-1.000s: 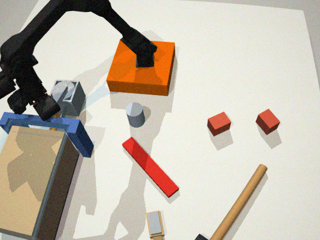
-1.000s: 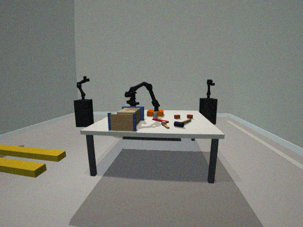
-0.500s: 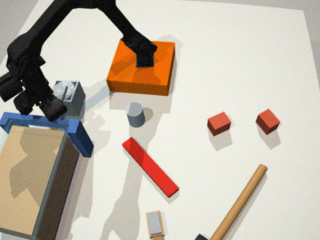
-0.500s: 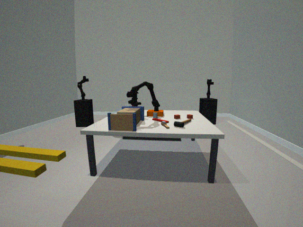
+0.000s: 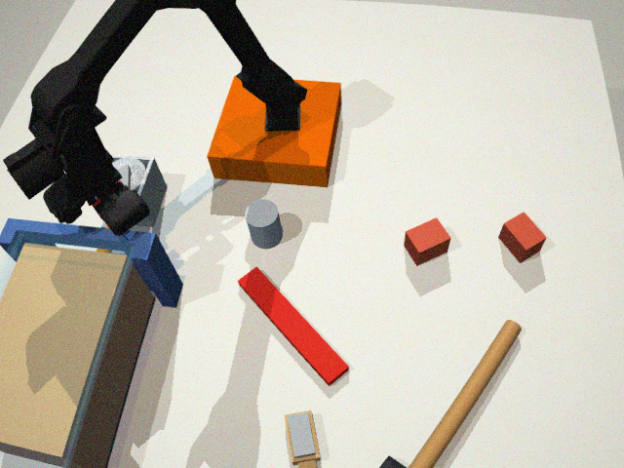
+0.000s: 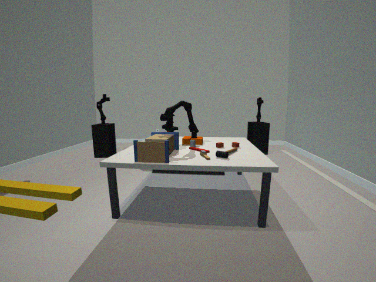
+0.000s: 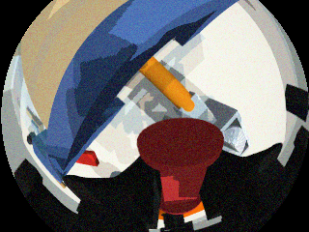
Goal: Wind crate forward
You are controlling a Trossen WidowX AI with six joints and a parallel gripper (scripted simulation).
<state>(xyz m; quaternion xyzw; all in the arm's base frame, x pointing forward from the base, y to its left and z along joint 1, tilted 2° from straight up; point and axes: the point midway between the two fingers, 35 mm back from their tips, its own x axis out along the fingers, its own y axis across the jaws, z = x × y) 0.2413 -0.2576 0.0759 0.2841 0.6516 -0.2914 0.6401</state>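
The winch handle lies 4 cm behind my gripper tip, 1 cm to the right of it and 1 cm below it. From my gripper tip the other things lie so: red knob: 2 cm above; then flat red bar: 28 cm to the left, 15 cm ahead, 10 cm below; then grey winch: 11 cm behind, 8 cm below, 2 cm to the right.
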